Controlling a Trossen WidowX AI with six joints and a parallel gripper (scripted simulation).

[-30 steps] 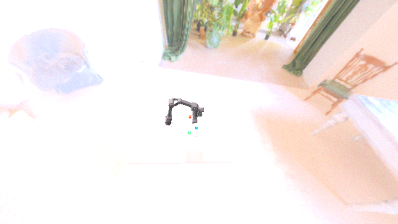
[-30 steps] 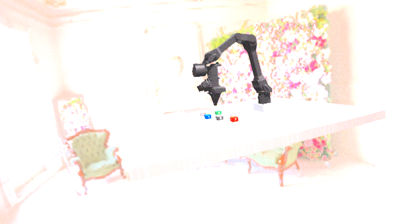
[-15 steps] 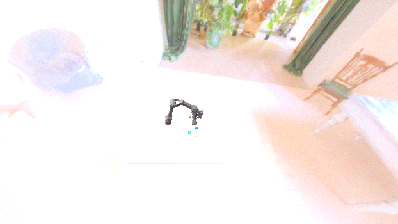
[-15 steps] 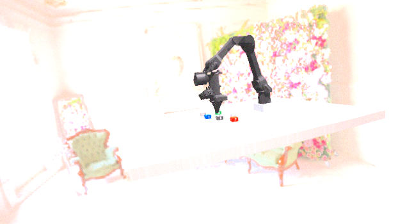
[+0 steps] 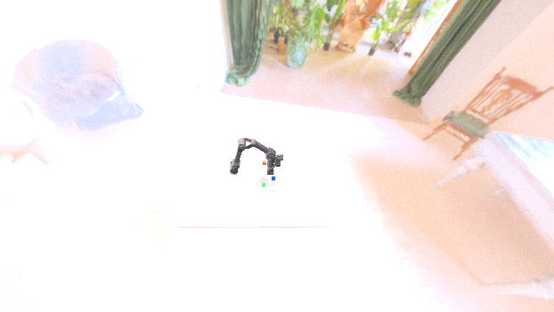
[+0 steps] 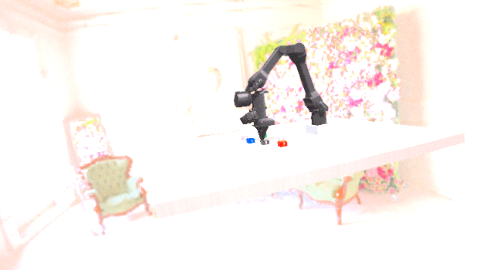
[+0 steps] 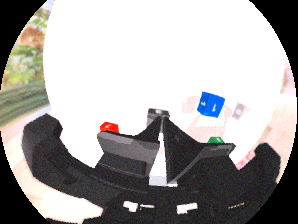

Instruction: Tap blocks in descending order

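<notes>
Now: the blue block 70 mm to the right of my gripper tip, 40 mm ahead of it and 10 mm below it. The rest, counted from my gripper tip: green block: 140 mm to the right, 50 mm behind, 10 mm below; red block: 90 mm to the left, 60 mm behind, 10 mm below.
</notes>
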